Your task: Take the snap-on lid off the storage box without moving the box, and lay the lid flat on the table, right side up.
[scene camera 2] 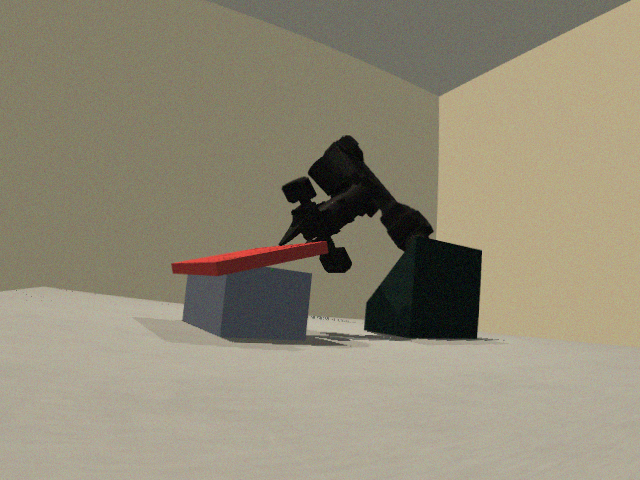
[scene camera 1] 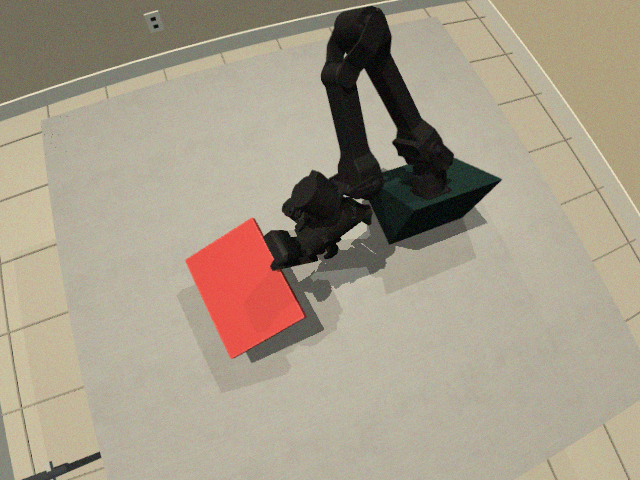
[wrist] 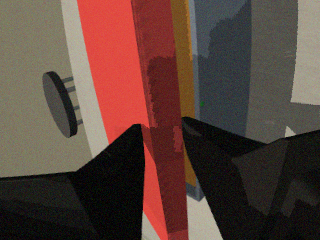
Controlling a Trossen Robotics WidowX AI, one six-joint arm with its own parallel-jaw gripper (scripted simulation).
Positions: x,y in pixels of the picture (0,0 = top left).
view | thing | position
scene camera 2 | gripper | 283,251
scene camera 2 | lid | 240,261
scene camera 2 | grey-blue storage box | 266,303
